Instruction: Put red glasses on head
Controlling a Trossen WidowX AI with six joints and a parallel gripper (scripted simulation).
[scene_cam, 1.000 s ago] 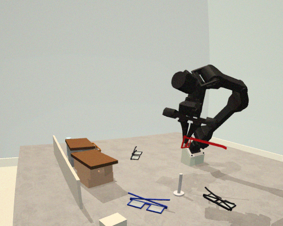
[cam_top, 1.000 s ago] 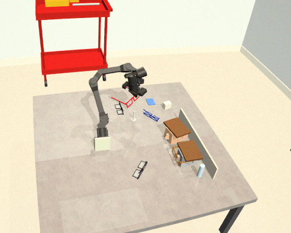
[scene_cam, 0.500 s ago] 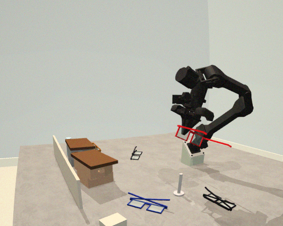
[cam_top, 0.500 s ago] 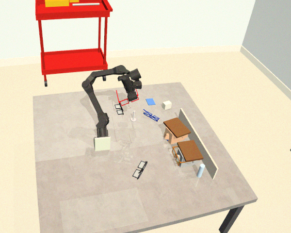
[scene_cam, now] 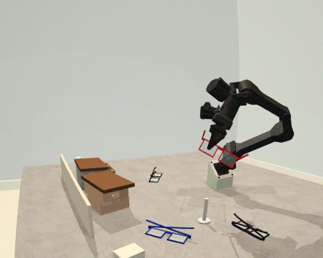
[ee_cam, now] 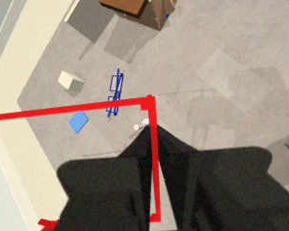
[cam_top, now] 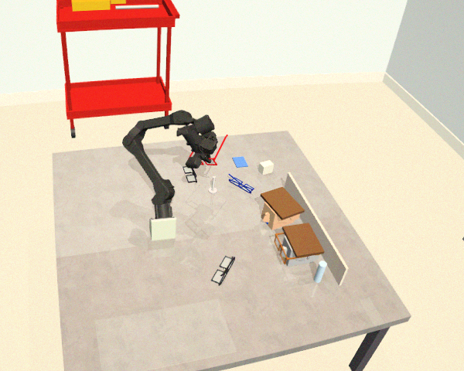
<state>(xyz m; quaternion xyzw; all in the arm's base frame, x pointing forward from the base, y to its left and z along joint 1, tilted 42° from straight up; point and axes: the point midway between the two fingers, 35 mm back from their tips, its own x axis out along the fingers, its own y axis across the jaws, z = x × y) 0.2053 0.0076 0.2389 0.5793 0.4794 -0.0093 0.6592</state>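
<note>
Now: the skin-coloured display head 27 cm ahead of my gripper tip, 17 cm to the right of it and 17 cm below it. Also, from my gripper tip: blue card: 24 cm ahead, 26 cm to the left, 22 cm below; cream cube: 34 cm ahead, 18 cm to the left, 20 cm below; white post: 4 cm ahead, 7 cm to the left, 20 cm below.
</note>
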